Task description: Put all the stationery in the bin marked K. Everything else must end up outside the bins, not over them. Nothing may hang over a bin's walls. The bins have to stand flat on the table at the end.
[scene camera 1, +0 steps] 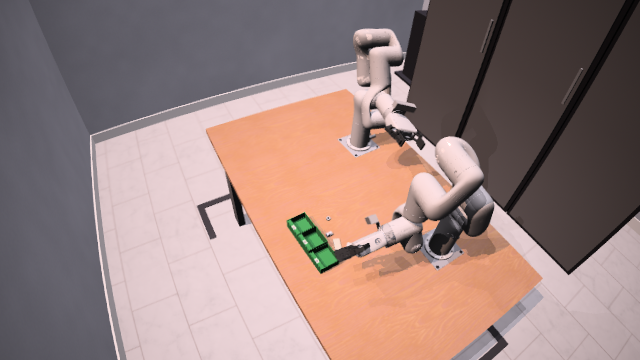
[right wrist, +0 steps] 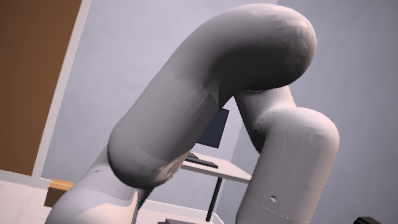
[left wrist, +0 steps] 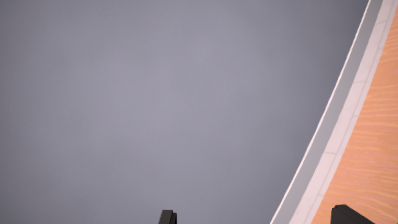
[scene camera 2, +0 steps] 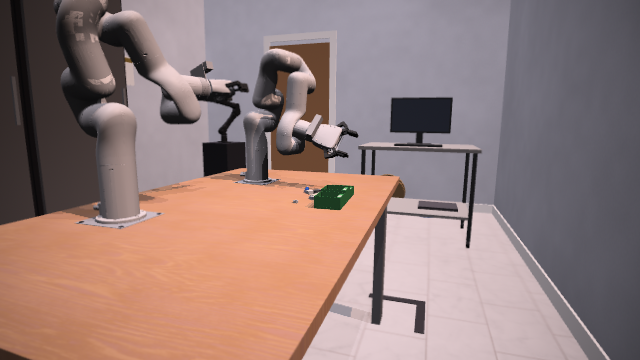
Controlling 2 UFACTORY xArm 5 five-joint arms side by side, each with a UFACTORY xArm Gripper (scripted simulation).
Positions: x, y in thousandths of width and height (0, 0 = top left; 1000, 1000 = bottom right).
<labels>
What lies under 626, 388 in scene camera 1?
The right gripper.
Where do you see a three joined green bins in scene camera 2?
521, 549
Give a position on a three joined green bins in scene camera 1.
471, 626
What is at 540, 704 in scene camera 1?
The left gripper.
</labels>
